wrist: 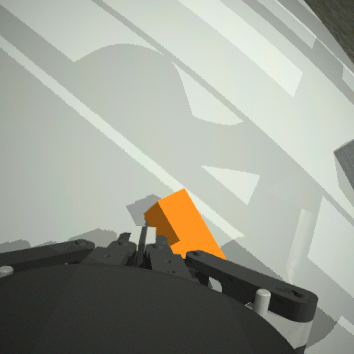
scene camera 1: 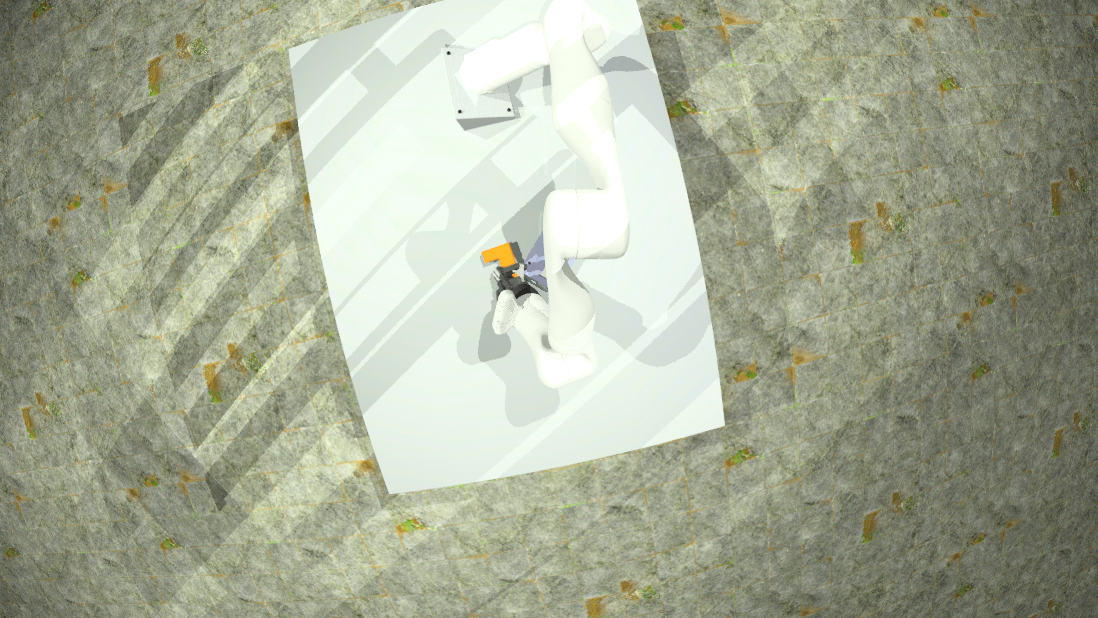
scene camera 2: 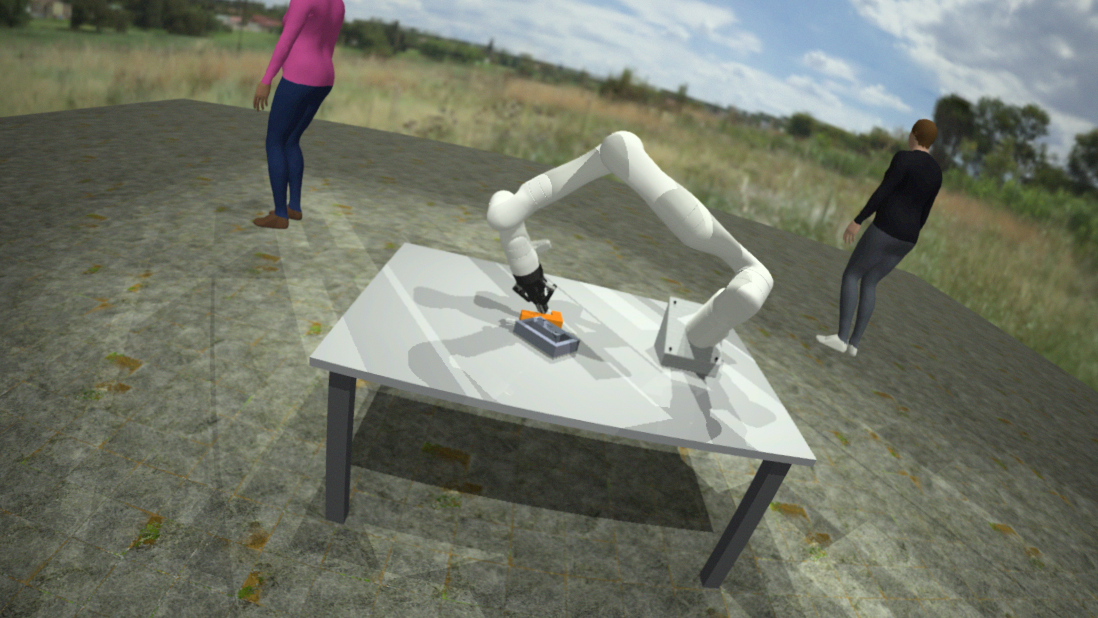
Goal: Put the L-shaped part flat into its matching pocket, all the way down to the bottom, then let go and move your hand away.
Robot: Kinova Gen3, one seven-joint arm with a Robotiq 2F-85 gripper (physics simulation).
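Places are measured from the arm's base along level axes (x ahead, y right, z down), in centimetres.
Pixels of known places: gripper, fingertip midpoint: (wrist: 143, 241) (scene camera 1: 497, 269) (scene camera 2: 544, 312); arm's base at its link origin: (scene camera 1: 477, 75) (scene camera 2: 700, 331).
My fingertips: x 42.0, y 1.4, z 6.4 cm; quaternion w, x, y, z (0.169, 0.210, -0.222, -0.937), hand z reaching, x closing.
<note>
Ahead of a thing's pixels: the offset from my fingertips to its top centre. Level surfaces: height alone.
The orange L-shaped part @[dy -1.2, dx +0.6, dz +0.0 cm] (scene camera 1: 501, 254) (scene camera 2: 528, 315) (wrist: 189, 221) lies outside the tray, beside it; whether it rests fully flat is hard to tell. The blue-grey tray @[dy -12.5, dx -1.9, dz -0.7 cm] (scene camera 1: 536, 264) (scene camera 2: 535, 340) stands on the table, partly hidden by the arm in scene camera 1; its matching pocket cannot be made out clearly. My gripper (scene camera 1: 507, 271) (scene camera 2: 544, 309) (wrist: 143, 241) is shut with nothing between the fingers. Its fingertips are close beside the part, which in the wrist view shows to the right of and beyond them, partly hidden by the gripper. Contact cannot be told.
The robot's base plate (scene camera 1: 485, 116) (scene camera 2: 674, 358) is bolted to the white table @[dz +3.0 cm] (scene camera 1: 430, 429) (scene camera 2: 430, 376). The arm reaches over the tray from above. Two people, one in pink (scene camera 2: 311, 46) and one in black (scene camera 2: 906, 191), stand on the ground away from the table.
</note>
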